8 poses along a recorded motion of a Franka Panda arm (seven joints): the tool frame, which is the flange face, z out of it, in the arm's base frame.
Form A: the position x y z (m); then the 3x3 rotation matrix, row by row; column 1 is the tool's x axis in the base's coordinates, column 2 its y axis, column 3 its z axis. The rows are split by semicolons.
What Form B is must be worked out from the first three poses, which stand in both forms.
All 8 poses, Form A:
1: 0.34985, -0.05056, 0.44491; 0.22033, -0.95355, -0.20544; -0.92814, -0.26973, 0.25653; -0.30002, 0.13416, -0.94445
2: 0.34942, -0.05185, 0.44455; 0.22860, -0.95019, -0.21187; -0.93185, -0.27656, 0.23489; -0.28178, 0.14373, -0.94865
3: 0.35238, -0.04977, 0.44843; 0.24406, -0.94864, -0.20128; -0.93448, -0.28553, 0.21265; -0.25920, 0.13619, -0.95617
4: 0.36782, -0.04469, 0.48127; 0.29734, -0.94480, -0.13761; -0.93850, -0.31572, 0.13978; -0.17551, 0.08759, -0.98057
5: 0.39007, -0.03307, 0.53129; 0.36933, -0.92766, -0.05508; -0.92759, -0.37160, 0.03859; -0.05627, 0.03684, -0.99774
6: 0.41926, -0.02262, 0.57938; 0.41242, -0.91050, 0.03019; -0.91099, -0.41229, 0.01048; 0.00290, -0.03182, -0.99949
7: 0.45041, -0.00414, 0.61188; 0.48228, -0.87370, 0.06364; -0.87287, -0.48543, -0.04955; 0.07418, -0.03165, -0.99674
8: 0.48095, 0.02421, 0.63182; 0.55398, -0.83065, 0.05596; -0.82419, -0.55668, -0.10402; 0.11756, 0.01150, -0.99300
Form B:
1: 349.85, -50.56, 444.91; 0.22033, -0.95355, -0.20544; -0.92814, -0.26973, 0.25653; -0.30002, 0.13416, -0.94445
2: 349.42, -51.85, 444.55; 0.22860, -0.95019, -0.21187; -0.93185, -0.27656, 0.23489; -0.28178, 0.14373, -0.94865
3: 352.38, -49.77, 448.43; 0.24406, -0.94864, -0.20128; -0.93448, -0.28553, 0.21265; -0.25920, 0.13619, -0.95617
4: 367.82, -44.69, 481.27; 0.29734, -0.94480, -0.13761; -0.93850, -0.31572, 0.13978; -0.17551, 0.08759, -0.98057
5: 390.07, -33.07, 531.29; 0.36933, -0.92766, -0.05508; -0.92759, -0.37160, 0.03859; -0.05627, 0.03684, -0.99774
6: 419.26, -22.62, 579.38; 0.41242, -0.91050, 0.03019; -0.91099, -0.41229, 0.01048; 0.00290, -0.03182, -0.99949
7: 450.41, -4.14, 611.88; 0.48228, -0.87370, 0.06364; -0.87287, -0.48543, -0.04955; 0.07418, -0.03165, -0.99674
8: 480.95, 24.21, 631.82; 0.55398, -0.83065, 0.05596; -0.82419, -0.55668, -0.10402; 0.11756, 0.01150, -0.99300
